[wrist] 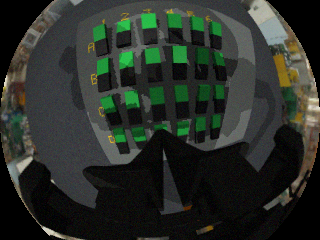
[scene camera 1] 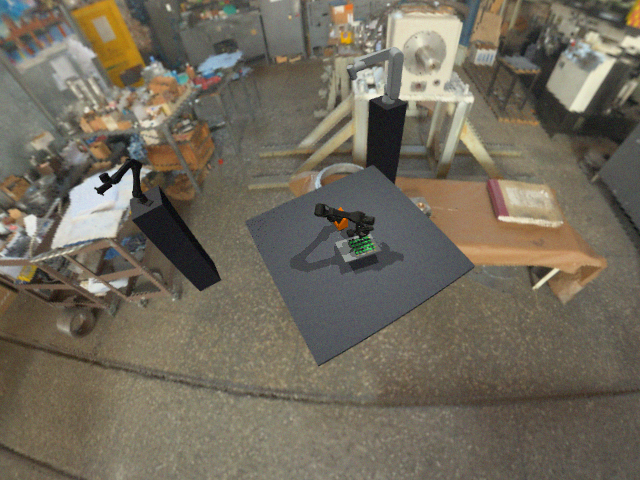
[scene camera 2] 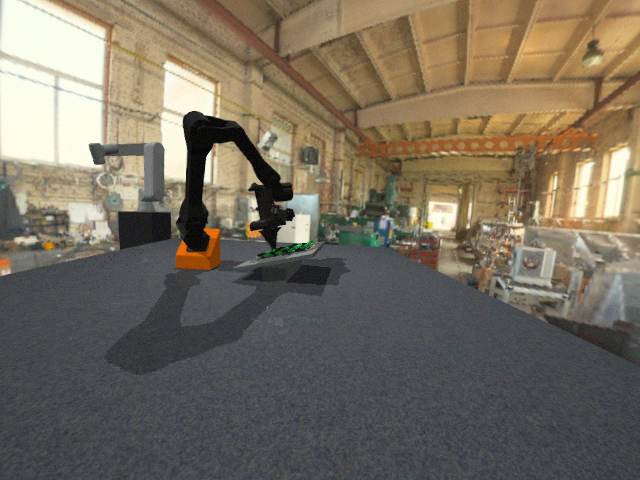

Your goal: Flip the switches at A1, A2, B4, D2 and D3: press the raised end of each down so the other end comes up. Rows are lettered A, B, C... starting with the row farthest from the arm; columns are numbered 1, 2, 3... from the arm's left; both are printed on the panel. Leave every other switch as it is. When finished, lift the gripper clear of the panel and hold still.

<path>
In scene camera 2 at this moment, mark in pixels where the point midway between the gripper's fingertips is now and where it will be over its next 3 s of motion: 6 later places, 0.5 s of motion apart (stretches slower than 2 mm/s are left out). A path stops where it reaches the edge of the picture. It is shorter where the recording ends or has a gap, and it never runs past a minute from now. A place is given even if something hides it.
My gripper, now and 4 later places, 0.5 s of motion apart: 274,249; 274,249; 274,250; 272,235; 281,227
</path>
